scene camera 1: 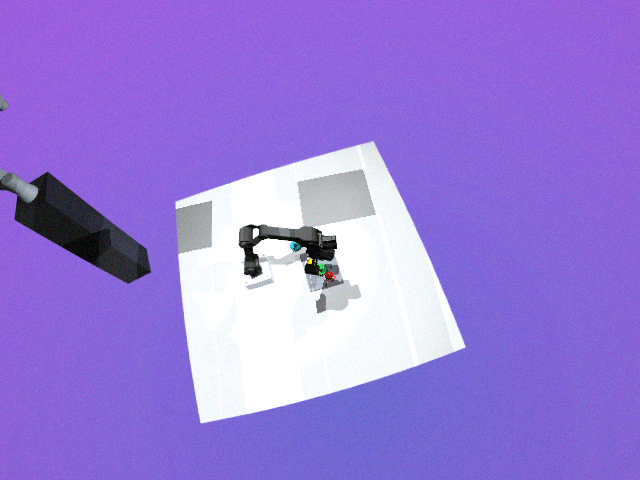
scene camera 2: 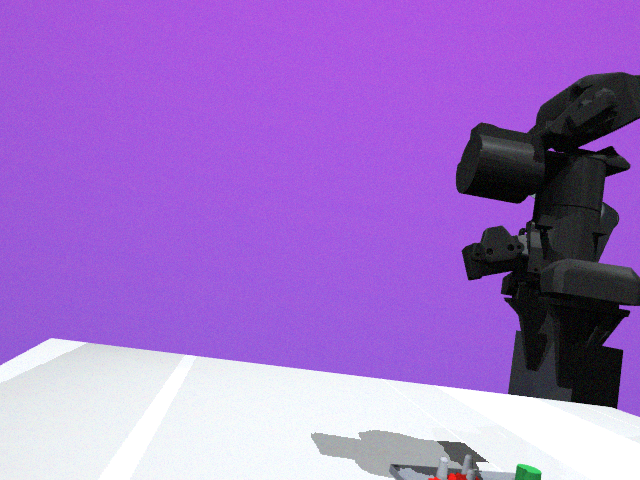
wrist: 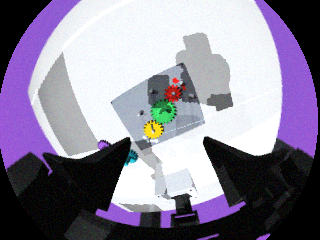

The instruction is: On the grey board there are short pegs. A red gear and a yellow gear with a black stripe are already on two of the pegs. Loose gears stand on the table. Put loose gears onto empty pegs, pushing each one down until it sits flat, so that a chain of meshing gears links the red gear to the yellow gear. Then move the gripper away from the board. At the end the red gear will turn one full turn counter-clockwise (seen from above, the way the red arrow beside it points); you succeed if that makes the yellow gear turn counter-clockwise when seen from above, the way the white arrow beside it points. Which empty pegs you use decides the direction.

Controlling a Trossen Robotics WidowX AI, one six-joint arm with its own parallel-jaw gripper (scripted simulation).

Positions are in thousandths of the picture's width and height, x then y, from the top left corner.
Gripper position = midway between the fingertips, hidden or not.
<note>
My gripper (scene camera 2: 854, 789) is open, with nothing in its grasp.
My gripper also shows in the wrist view (wrist: 523, 585).
</note>
